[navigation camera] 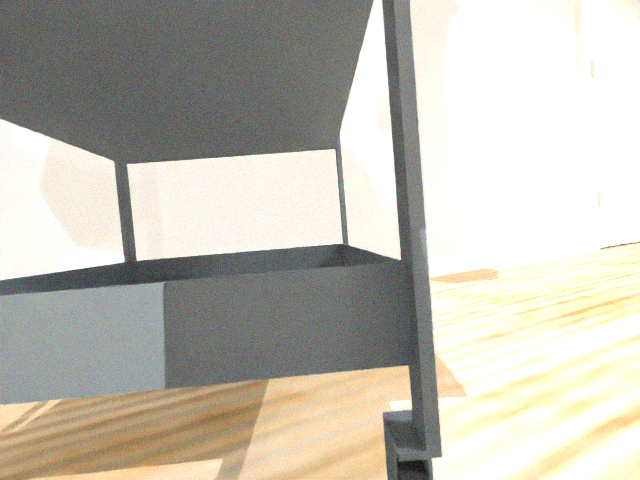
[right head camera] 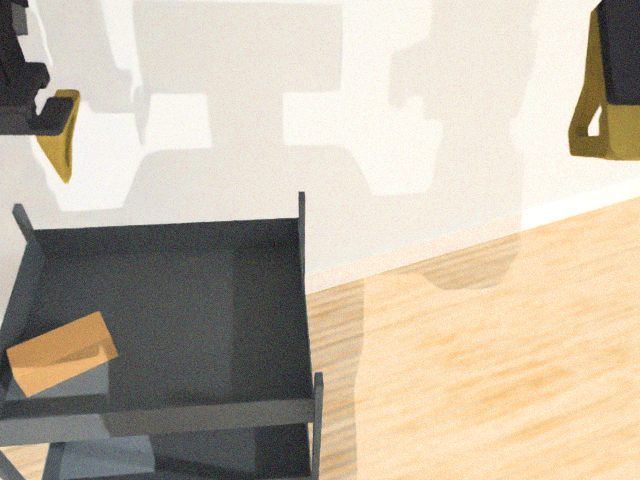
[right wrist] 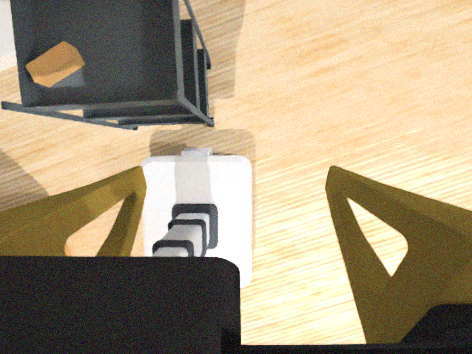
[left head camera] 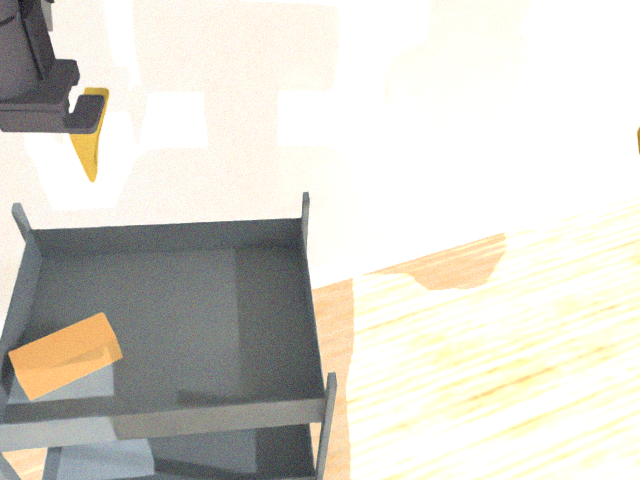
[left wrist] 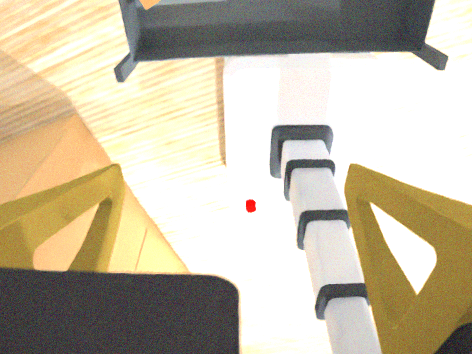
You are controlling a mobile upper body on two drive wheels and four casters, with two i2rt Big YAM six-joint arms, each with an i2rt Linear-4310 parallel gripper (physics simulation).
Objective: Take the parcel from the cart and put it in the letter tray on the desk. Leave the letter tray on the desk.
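Frame: origin at the left arm's base, x ahead, y left, z up, level; centimetres.
Seen in the pictures: left gripper, between the fingertips: point(right head camera: 13, 179) point(left head camera: 37, 177) point(left wrist: 234, 176); right gripper, between the fingertips: point(right wrist: 235, 176).
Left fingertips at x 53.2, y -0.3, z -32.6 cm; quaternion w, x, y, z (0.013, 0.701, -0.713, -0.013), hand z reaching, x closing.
Observation:
A point is followed by its place in that frame.
The orange-brown parcel point(left head camera: 67, 356) {x 57.5, y 6.6, z -69.5 cm} point(right head camera: 62, 353) {x 57.6, y 6.6, z -69.5 cm} point(right wrist: 56, 65) {x 58.3, y 5.5, z -69.5 cm} lies turned at an angle on the top shelf of the grey cart point(left head camera: 222, 418) {x 48.0, y -14.4, z -71.2 cm} point(right head camera: 222, 414) {x 48.0, y -15.9, z -70.7 cm} point(right wrist: 179, 50) {x 62.4, y -27.6, z -72.3 cm} point(navigation camera: 289, 325) {x 48.2, y -20.0, z -124.5 cm}, near its left side in the head views. A corner of the parcel shows at the top edge of the left wrist view. My left gripper point(left head camera: 92, 155) point(right head camera: 64, 155) point(left wrist: 234, 176) {x 53.2, y -0.3, z -32.7 cm} is open and empty, apart from the parcel, shown beyond the cart's far rim in the head views. My right gripper point(right head camera: 604, 134) point(right wrist: 235, 176) {x 34.0, y -44.7, z -13.6 cm} is open and empty, off to the cart's right. The letter tray and desk cannot be made out.
The cart has raised rims, corner posts and a lower shelf. A pale wall point(right head camera: 232, 170) {x 115.4, y -12.8, z -87.6 cm} stands behind it. My white base point(left wrist: 250, 125) {x 10.4, y -4.9, z -115.0 cm} point(right wrist: 230, 200) {x 12.0, y -38.9, z -115.0 cm} is close to the cart. An orange-brown surface point(left wrist: 65, 155) {x 1.5, y 61.0, z -112.5 cm} lies left in the left wrist view; what it is I cannot tell.

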